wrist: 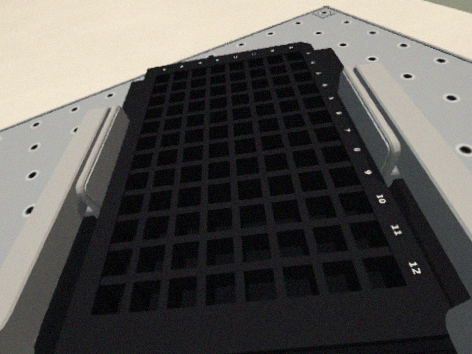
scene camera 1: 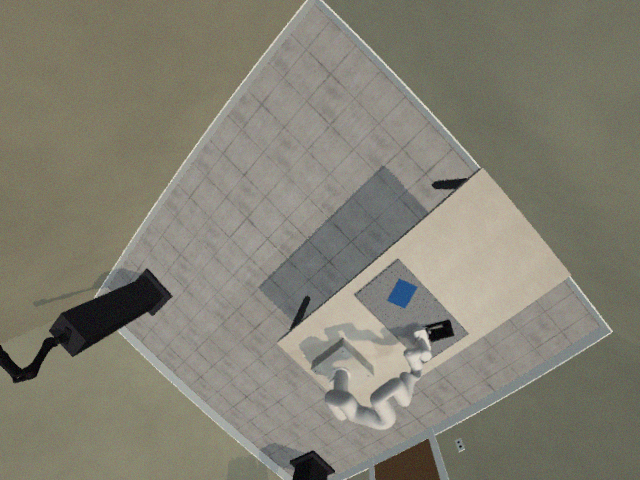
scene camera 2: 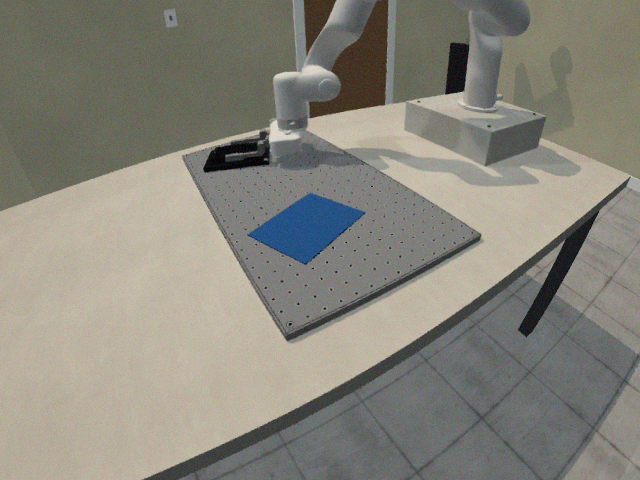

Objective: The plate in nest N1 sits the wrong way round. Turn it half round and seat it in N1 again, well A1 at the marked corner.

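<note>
The black plate fills the middle of the wrist view, its 12 end nearest and its lettered edge farthest. Parts of the black nest show beside and around it. My gripper is shut on the plate, with one light grey finger along each long side. It reaches in level, low over the grey board. The plate looks flat and in line with the nest; whether it is fully down in it I cannot tell. The nest's corner mark is not readable.
A flat blue rectangle lies on the grey perforated board, apart from the nest. The arm's grey base block stands on the table. The board's corner shows beyond the plate.
</note>
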